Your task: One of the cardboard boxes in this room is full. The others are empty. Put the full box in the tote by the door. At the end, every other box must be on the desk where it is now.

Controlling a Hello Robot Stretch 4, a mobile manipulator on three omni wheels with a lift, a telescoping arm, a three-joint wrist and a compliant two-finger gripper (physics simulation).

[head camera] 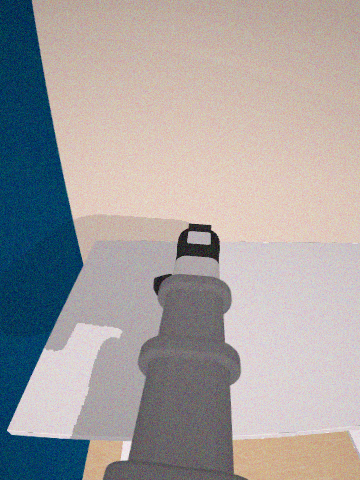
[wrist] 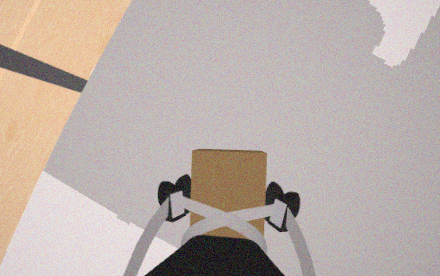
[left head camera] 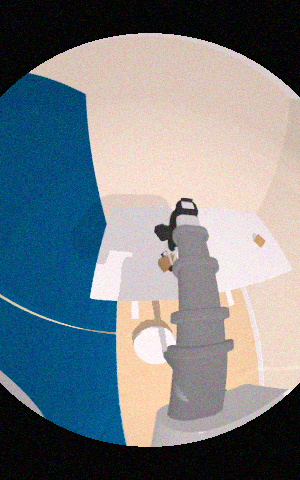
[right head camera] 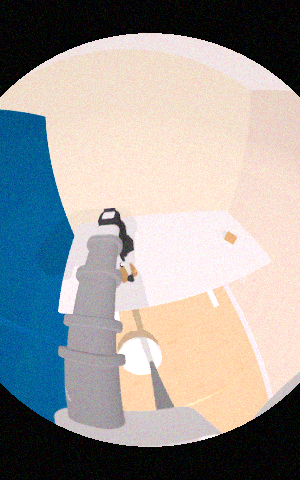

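Pixels of known places: gripper, fingertip midpoint: [wrist: 228, 193] [left head camera: 166, 263] [right head camera: 126, 274]; robot's base, origin of the base link: [left head camera: 154, 343] [right head camera: 140, 354].
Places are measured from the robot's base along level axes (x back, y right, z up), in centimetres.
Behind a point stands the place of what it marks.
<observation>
A brown cardboard box [left head camera: 164, 264] @(x -43.8, y -2.1, z 97.4 cm) [right head camera: 124, 274] @(x -44.2, y -0.8, z 97.4 cm) [wrist: 228, 180] @(x -45.8, y -2.0, z 97.4 cm) is between the two fingers of my gripper [left head camera: 168, 261] @(x -46.9, y -0.3, z 93.1 cm) [right head camera: 127, 271] @(x -46.9, y -0.3, z 93.1 cm) [wrist: 228, 193] @(x -46.9, y -0.3, z 93.1 cm), which is shut on it. The black fingertips press its two sides, and the box is over the white desk [head camera: 295, 340] @(x -55.3, y 30.2, z 92.2 cm) [left head camera: 235, 255] @(x -55.4, y 46.8, z 92.2 cm) [right head camera: 185, 260] @(x -54.2, y 34.4, z 92.3 cm) [wrist: 300, 100] @(x -47.4, y -11.9, z 92.2 cm). In the head camera view the arm hides the box. A second small cardboard box [left head camera: 259, 241] @(x -67.0, y 75.7, z 95.8 cm) [right head camera: 230, 237] @(x -67.4, y 75.6, z 96.6 cm) stands at the desk's right side, apart from the gripper. The tote and the door do not show in these views.
A large blue surface [head camera: 30, 150] @(x -79.4, y -53.1, z 136.7 cm) [left head camera: 45, 200] @(x -40.9, y -47.7, z 135.5 cm) [right head camera: 25, 200] @(x -58.7, y -50.2, z 137.5 cm) rises along the desk's left side. A beige wall [head camera: 200, 125] @(x -107.8, y -2.5, z 141.1 cm) [left head camera: 190, 125] @(x -109.9, y 12.4, z 159.9 cm) [right head camera: 150, 135] @(x -110.6, y 17.2, z 158.2 cm) stands behind the desk. A white round object [left head camera: 150, 346] @(x 1.7, y -4.0, z 18.7 cm) [right head camera: 140, 357] @(x 1.8, y 0.7, z 18.7 cm) is on the wooden floor in front of the desk.
</observation>
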